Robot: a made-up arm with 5 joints.
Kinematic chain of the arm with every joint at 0, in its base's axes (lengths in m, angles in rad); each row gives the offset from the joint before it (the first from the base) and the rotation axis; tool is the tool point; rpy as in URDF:
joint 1: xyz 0 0 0.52 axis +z
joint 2: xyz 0 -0.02 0.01 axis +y
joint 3: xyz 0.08 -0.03 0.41 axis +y
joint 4: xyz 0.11 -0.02 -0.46 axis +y
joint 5: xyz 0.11 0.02 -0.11 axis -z
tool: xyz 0 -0.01 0 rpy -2.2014 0.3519 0.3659
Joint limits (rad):
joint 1: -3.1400..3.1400
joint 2: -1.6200..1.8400
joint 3: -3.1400..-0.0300
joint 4: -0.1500..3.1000
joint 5: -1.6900..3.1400
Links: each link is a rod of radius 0.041 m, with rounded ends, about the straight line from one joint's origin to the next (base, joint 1, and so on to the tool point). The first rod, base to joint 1, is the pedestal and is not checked.
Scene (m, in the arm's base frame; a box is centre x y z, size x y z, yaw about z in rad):
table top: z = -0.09
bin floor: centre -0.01 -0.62 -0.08 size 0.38 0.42 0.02 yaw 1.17
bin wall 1: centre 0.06 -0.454 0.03 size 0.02 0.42 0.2 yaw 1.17
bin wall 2: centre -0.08 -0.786 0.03 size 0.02 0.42 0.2 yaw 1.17
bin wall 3: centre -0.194 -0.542 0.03 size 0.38 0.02 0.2 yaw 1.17
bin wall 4: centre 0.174 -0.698 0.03 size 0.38 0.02 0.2 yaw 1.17
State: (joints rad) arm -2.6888 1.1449 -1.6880 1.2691 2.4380
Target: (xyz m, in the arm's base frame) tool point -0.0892 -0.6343 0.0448
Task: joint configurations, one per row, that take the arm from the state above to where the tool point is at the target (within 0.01 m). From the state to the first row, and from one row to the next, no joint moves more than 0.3 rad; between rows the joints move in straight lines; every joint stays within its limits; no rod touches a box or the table.
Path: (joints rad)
1: -2.4277 1.0562 -1.5961 1.3332 2.4373
2: -2.1665 0.9676 -1.5042 1.3974 2.4366
3: -1.9054 0.8789 -1.4123 1.4615 2.4359
4: -1.6443 0.7902 -1.3204 1.5257 2.4353
5: -1.6443 1.0123 -1.4471 1.4141 2.4413
6: -1.6444 1.2345 -1.5739 1.3026 2.4474

